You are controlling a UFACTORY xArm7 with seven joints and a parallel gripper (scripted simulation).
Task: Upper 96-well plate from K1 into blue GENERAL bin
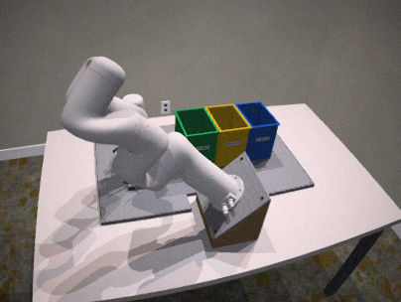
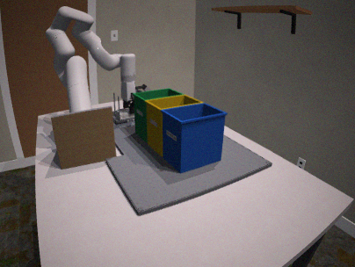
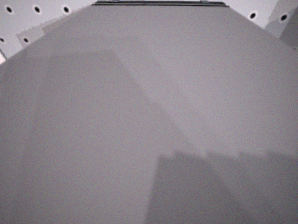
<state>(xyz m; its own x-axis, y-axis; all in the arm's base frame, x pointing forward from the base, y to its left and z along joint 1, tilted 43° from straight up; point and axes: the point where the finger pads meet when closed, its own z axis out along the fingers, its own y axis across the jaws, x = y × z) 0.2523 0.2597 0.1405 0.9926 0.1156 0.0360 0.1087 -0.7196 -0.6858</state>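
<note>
My gripper is now 1 cm above the white 96-well plate. Also, from my hand: blue bin (50 cm to the right, 10 cm ahead, 4 cm above); then yellow bin (37 cm to the right, 9 cm ahead, 4 cm above); then green bin (24 cm to the right, 7 cm ahead, 4 cm above).
</note>
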